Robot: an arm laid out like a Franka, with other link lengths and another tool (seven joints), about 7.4 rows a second.
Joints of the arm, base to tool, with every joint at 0 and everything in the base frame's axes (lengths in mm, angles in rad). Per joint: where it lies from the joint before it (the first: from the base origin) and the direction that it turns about. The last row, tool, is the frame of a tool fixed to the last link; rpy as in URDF.
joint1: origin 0 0 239.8 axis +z
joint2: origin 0 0 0 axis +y
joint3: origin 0 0 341.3 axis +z
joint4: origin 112.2 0 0 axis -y
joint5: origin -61 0 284.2 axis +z
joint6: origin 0 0 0 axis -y
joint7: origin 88 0 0 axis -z
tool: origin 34 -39 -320.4 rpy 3.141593 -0.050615 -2.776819
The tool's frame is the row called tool.
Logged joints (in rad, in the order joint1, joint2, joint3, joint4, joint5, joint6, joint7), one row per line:
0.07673 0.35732 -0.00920 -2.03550 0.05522 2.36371 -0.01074
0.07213 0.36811 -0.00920 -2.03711 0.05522 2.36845 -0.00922
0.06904 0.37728 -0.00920 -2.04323 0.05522 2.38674 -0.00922
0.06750 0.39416 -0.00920 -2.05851 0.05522 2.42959 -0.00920
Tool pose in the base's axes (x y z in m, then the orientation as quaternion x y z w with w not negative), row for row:
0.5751 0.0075 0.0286 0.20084 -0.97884 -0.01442 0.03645
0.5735 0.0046 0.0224 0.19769 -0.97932 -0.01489 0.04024
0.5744 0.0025 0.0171 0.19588 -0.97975 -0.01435 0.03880
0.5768 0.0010 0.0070 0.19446 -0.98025 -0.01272 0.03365
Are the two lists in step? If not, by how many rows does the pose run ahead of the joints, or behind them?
They are in step.
